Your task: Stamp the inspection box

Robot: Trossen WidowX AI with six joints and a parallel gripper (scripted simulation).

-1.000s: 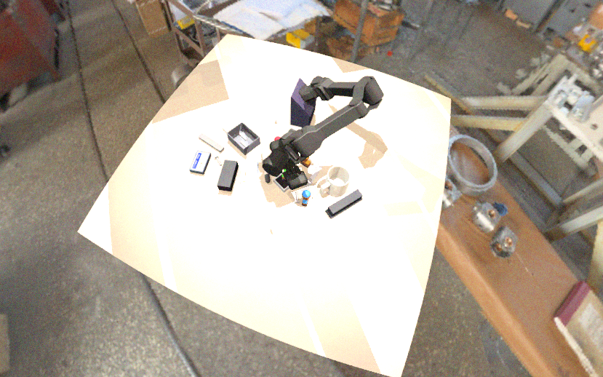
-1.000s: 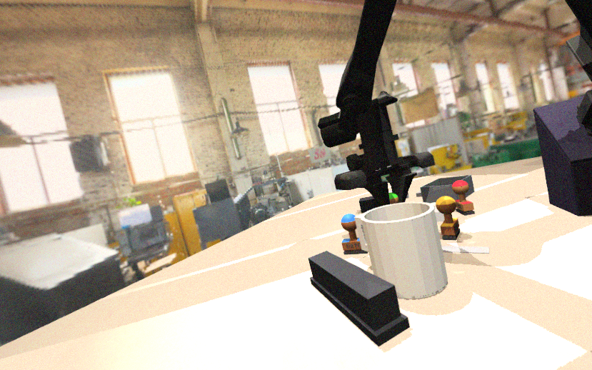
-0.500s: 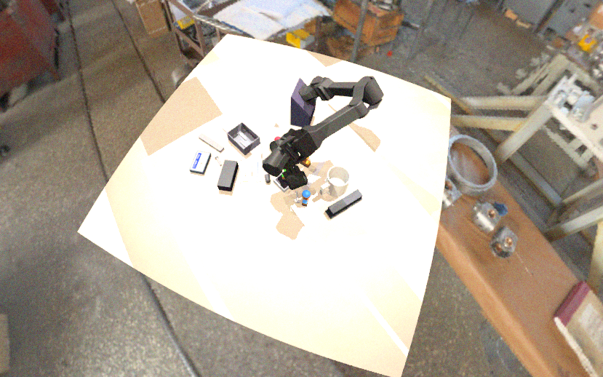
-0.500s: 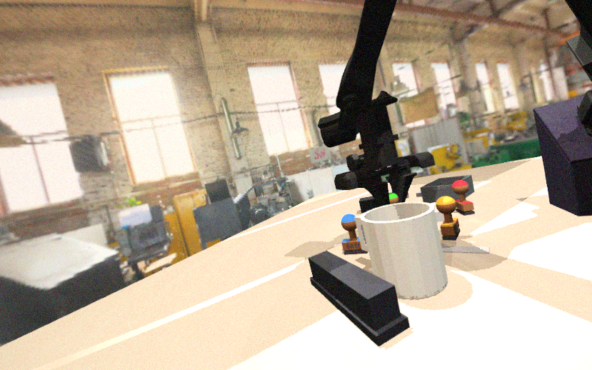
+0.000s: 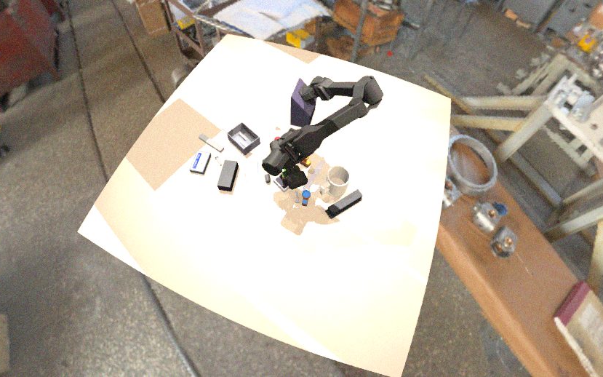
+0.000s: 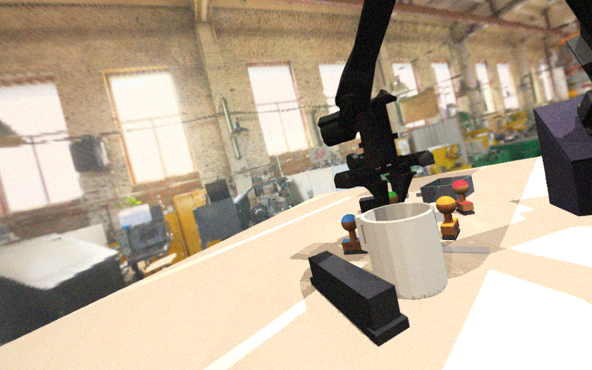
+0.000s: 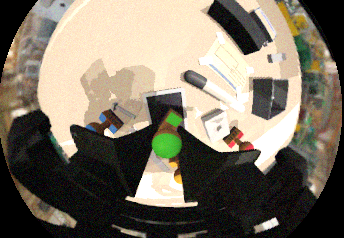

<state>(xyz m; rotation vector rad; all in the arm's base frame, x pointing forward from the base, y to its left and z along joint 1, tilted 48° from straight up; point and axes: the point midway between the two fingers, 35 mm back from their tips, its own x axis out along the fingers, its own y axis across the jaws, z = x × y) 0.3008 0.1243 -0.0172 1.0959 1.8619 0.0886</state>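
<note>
My gripper tip is now 3 cm above the dark square ink pad. Round my gripper tip: dark marker 8 cm to the right, 3 cm below, 1 cm ahead; green-knobbed stamp right at my gripper tip; orange-topped stamp 9 cm behind, 3 cm to the left, 2 cm below.
</note>
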